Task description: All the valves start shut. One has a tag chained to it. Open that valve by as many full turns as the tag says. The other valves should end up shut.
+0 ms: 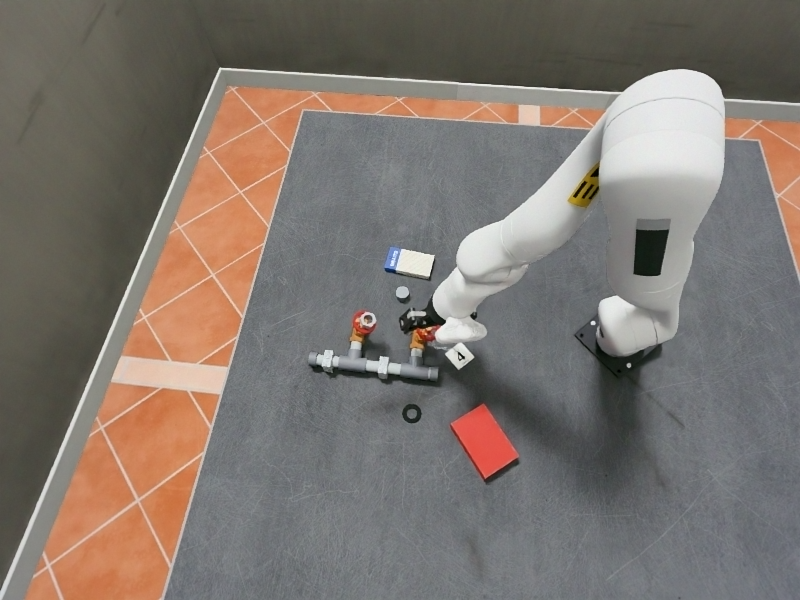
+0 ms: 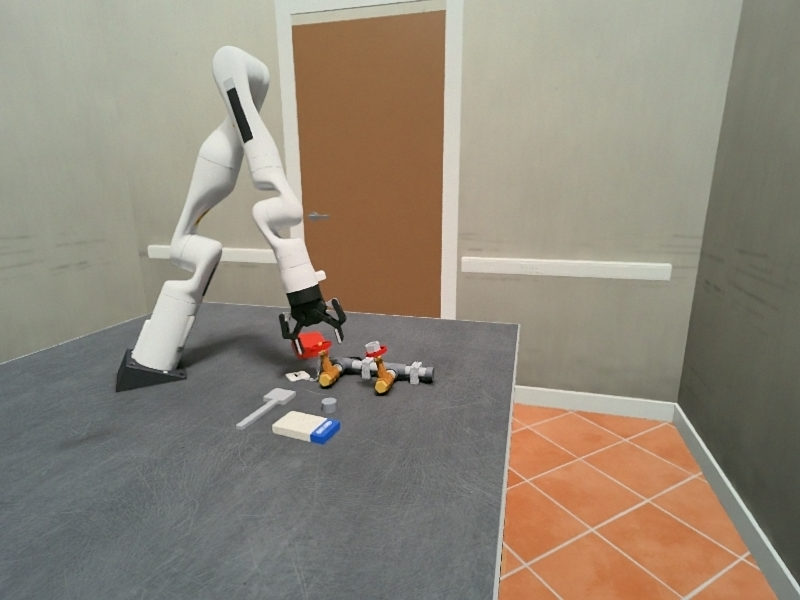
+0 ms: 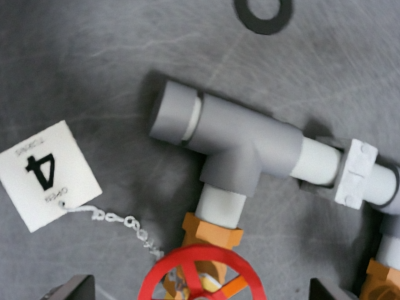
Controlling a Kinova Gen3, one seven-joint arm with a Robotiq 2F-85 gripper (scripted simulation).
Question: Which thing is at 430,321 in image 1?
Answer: The gripper.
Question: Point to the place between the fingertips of the gripper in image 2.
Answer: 321,348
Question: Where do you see a red block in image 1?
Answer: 486,445
